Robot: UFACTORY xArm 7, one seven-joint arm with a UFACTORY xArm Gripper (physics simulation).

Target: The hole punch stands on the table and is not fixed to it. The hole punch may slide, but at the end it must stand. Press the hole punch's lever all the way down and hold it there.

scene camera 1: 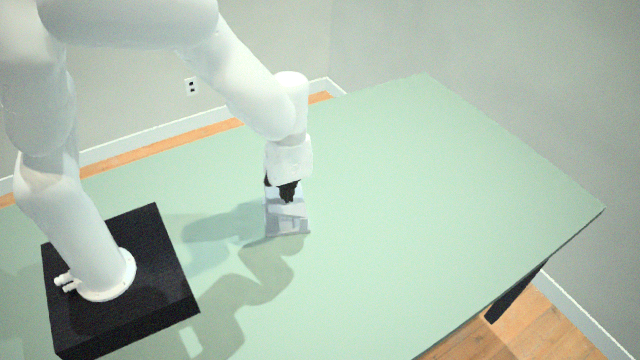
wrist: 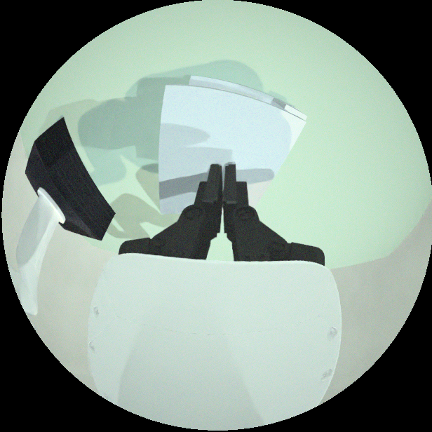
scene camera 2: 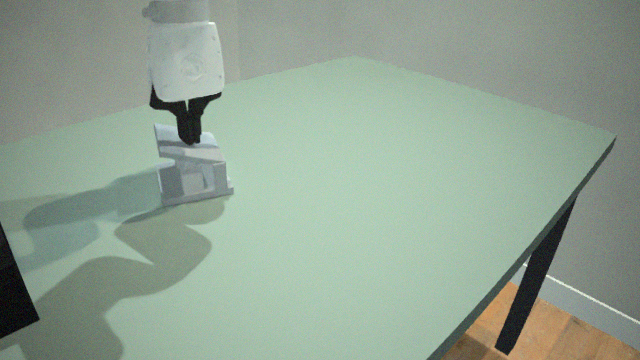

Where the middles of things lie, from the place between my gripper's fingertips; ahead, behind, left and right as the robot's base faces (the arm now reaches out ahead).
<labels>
Now: the broad lever (scene camera 2: 169,145) 1 cm to the left of my hand and 1 cm below it. Also, from my hand: grey hole punch (scene camera 1: 275,226): 3 cm below, 1 cm to the left.
</labels>
